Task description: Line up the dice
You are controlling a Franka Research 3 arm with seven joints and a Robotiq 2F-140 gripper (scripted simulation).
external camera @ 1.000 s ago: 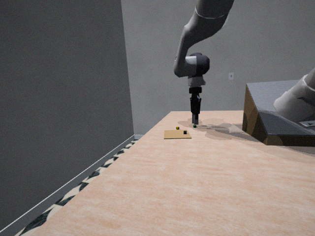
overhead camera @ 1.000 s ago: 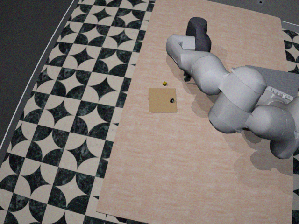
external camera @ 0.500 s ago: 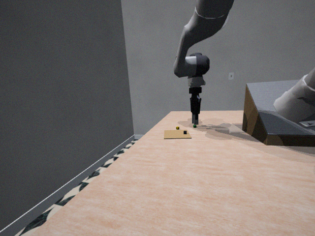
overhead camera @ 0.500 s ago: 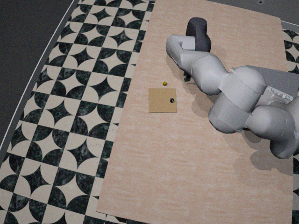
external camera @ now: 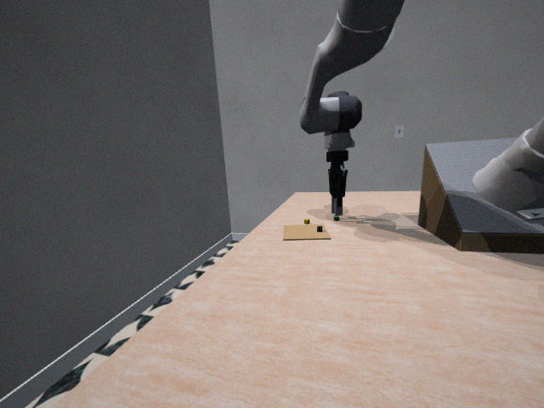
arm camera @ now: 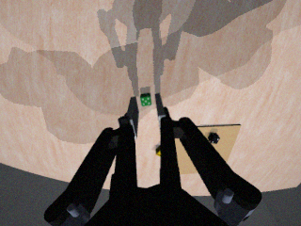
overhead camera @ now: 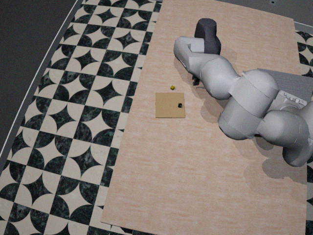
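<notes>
Now: the green die 50 mm below my hand. Round my hand: yellow die: 110 mm ahead, 50 mm to the left, 50 mm below; then tan mat: 110 mm ahead, 140 mm to the left, 60 mm below; then black die: 60 mm ahead, 140 mm to the left, 40 mm below.
</notes>
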